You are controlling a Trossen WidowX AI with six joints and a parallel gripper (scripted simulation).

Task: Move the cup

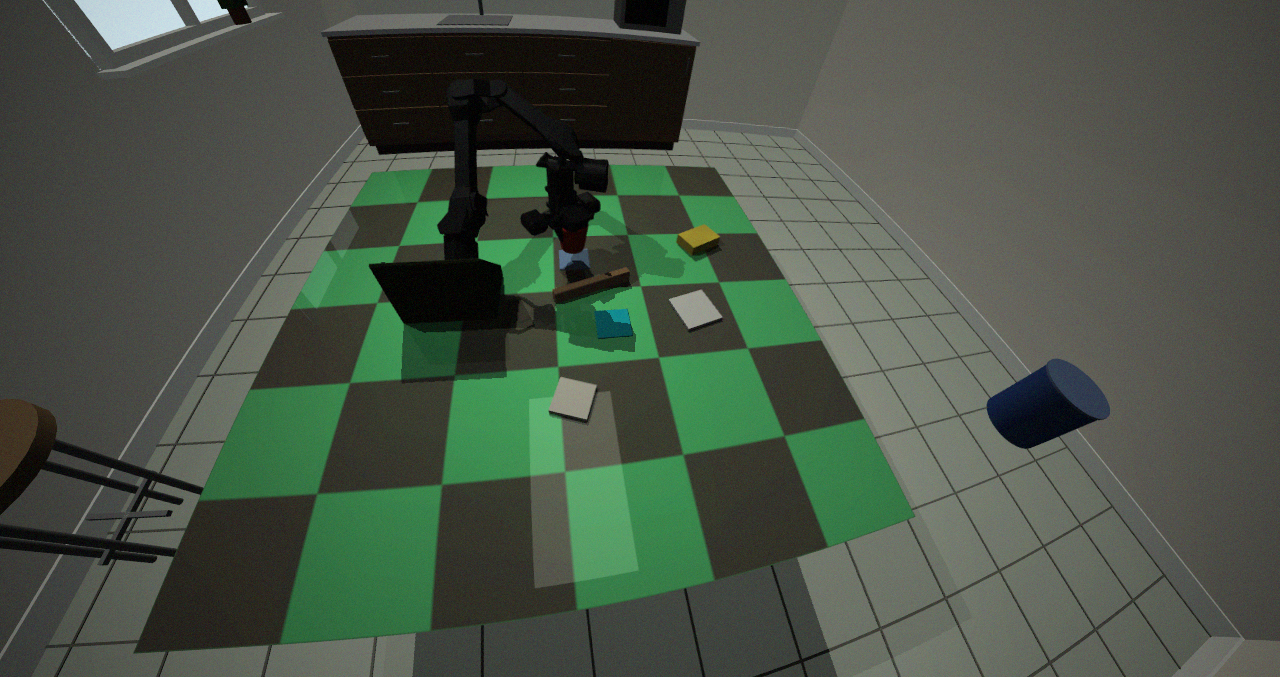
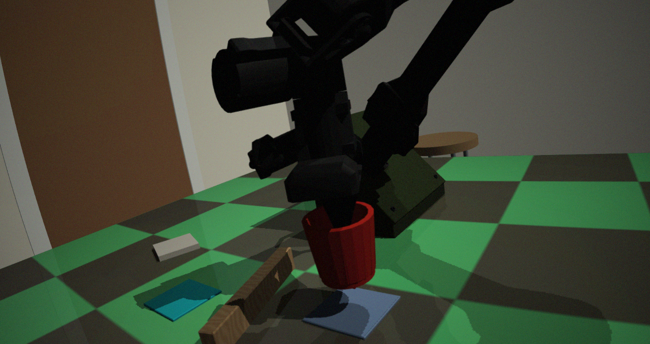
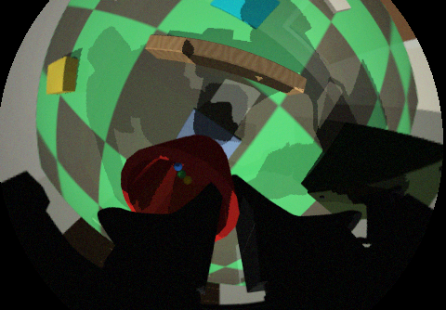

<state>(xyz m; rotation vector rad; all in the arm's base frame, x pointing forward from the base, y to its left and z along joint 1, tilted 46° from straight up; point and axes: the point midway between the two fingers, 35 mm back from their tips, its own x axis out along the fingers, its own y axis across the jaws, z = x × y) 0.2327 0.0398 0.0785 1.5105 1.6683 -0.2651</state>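
Right now the teal pad is 9 cm ahead of my gripper tip, 22 cm to the right of it and 9 cm below it. Also, from my gripper tip: yellow block 40 cm ahead, 4 cm to the left, 6 cm below; red cup 3 cm ahead, 1 cm to the left; wooden block 6 cm ahead, 10 cm to the right, 7 cm below.
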